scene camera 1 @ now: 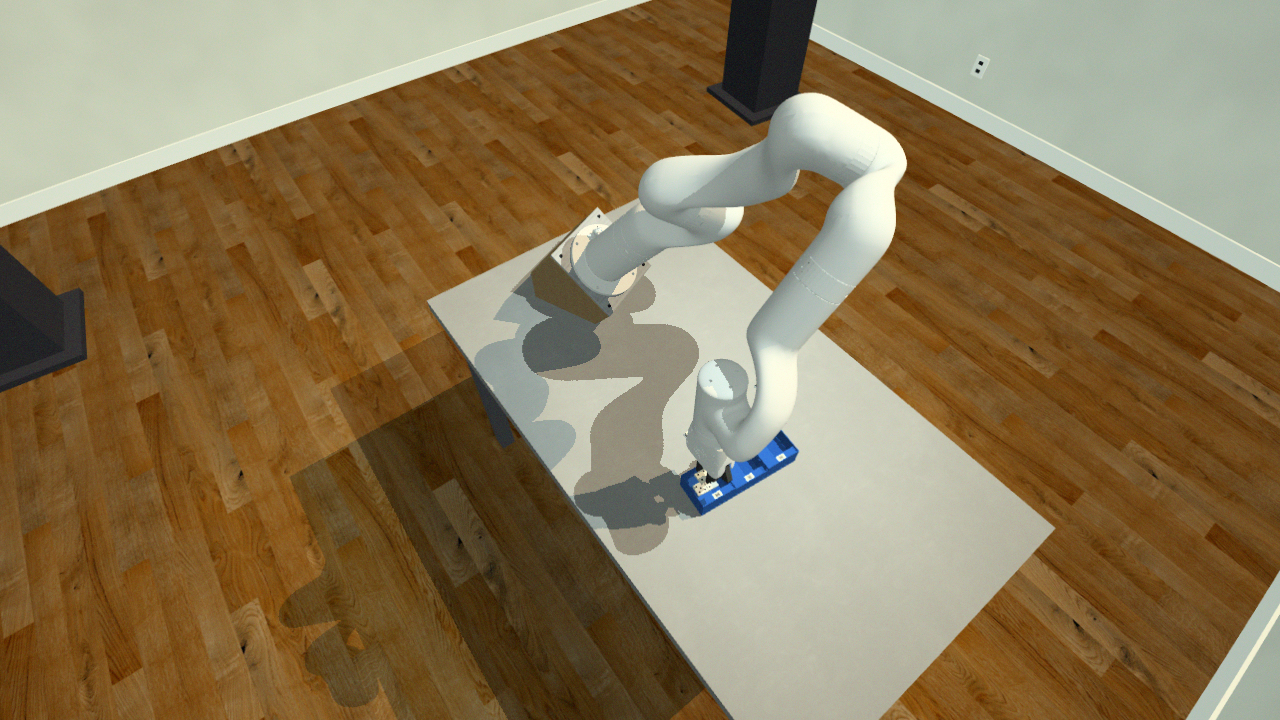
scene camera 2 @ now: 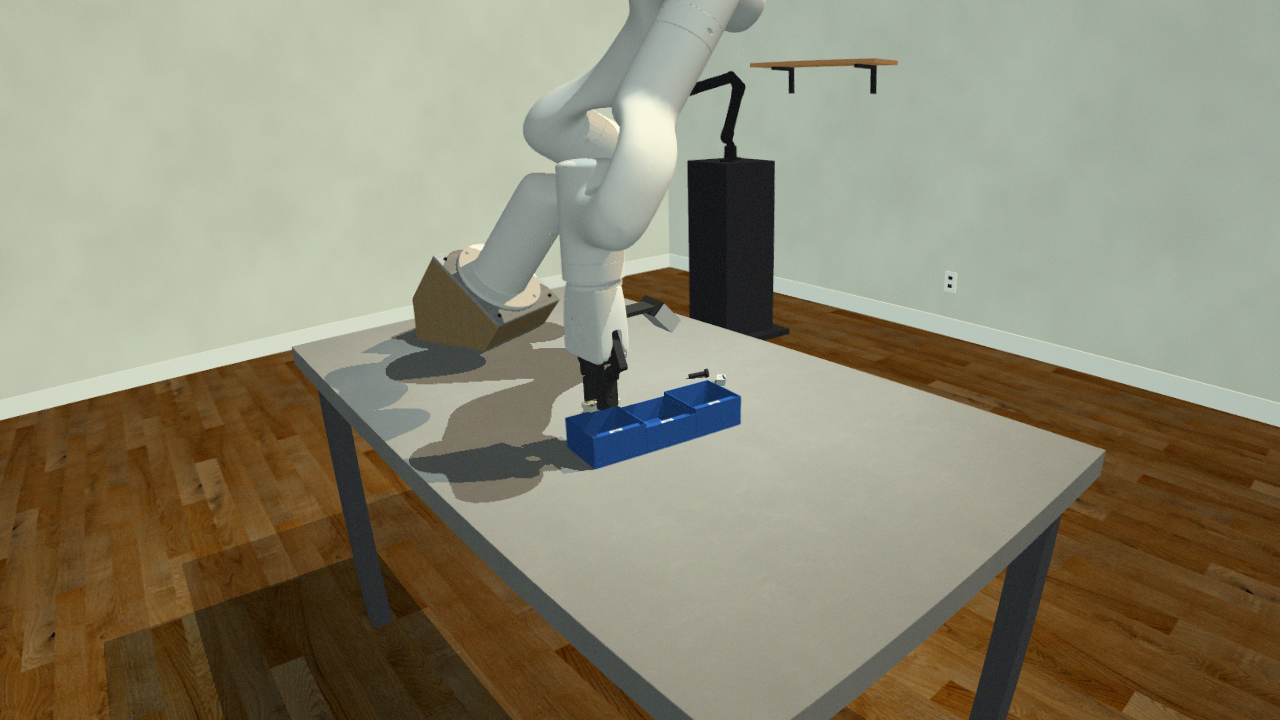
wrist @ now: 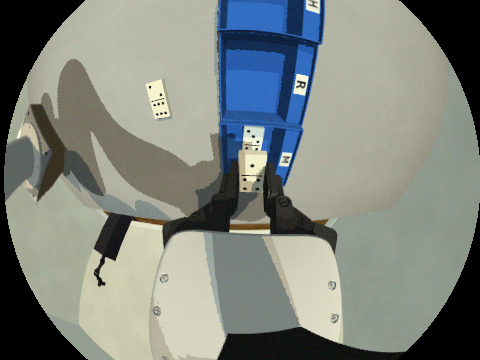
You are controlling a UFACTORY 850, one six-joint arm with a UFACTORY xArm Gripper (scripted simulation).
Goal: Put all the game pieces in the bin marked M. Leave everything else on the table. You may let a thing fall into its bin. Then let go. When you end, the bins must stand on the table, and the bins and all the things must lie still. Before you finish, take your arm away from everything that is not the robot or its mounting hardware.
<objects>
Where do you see a domino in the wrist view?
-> At 252,163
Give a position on a blue three-part bin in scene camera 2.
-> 601,438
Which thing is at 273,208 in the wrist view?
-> The gripper.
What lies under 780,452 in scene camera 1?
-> A blue three-part bin.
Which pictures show the gripper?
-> Scene camera 1, scene camera 2 and the wrist view: all of them.
</objects>
